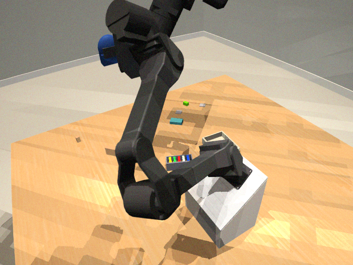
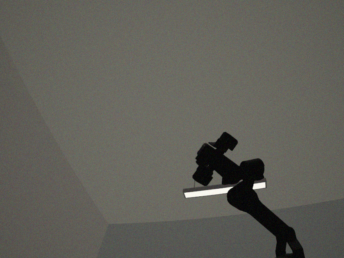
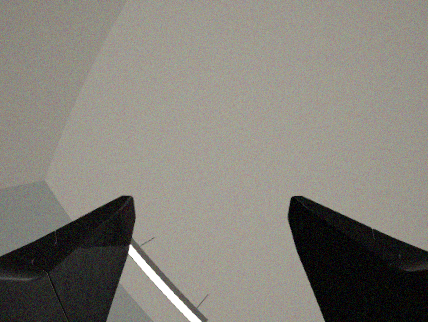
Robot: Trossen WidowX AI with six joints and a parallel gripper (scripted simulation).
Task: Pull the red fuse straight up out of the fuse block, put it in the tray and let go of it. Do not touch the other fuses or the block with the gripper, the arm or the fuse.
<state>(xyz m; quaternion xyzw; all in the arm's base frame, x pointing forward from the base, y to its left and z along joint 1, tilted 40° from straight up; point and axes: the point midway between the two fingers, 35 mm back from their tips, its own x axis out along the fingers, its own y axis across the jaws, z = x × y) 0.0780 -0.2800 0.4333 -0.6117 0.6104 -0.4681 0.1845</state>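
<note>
Right now the red fuse is 190 mm ahead of my gripper tip, 40 mm to the right of it and 700 mm below it. Also, from my gripper tip: tray (170 mm ahead, 240 mm to the right, 730 mm below).
</note>
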